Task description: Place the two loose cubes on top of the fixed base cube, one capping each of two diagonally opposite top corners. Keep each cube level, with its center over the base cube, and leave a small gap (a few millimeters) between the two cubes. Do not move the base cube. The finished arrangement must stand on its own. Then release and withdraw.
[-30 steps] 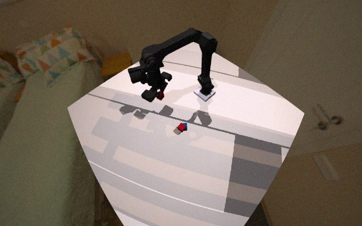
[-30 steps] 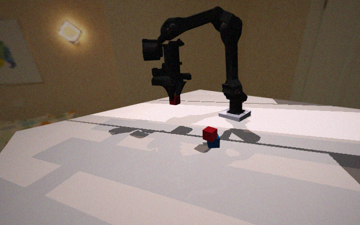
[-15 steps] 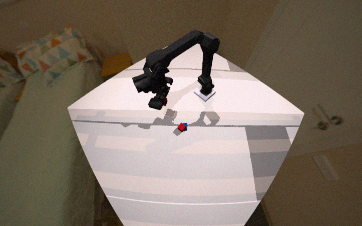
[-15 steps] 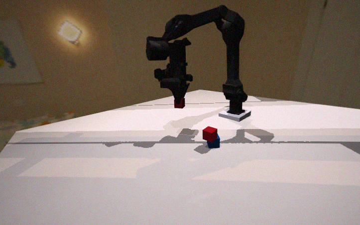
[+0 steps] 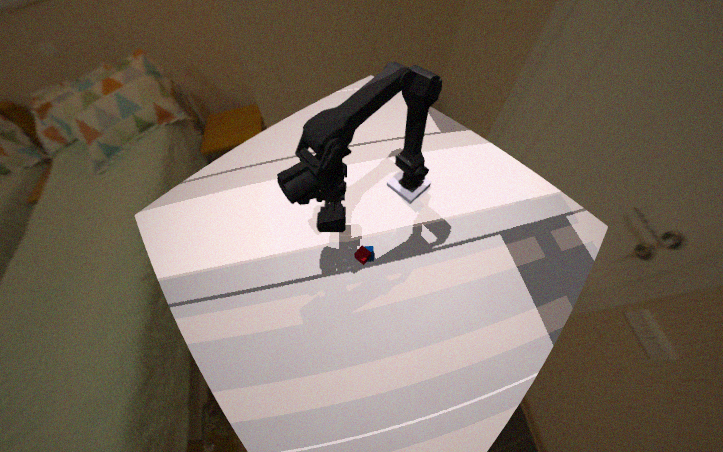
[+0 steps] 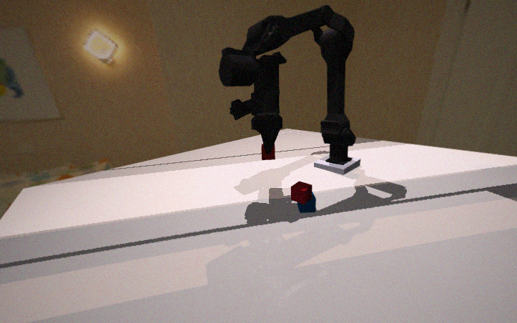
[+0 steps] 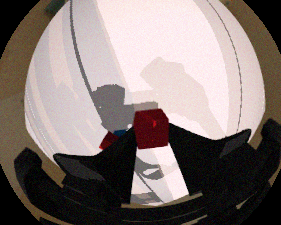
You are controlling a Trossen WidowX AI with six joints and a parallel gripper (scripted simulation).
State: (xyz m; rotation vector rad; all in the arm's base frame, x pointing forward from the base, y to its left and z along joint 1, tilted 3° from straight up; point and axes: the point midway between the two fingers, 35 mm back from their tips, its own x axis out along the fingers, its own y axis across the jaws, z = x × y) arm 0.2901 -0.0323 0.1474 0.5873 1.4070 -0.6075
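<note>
Right now my gripper tip is 10 mm past the blue base cube, 110 mm to the right of it and 100 mm above it.
</note>
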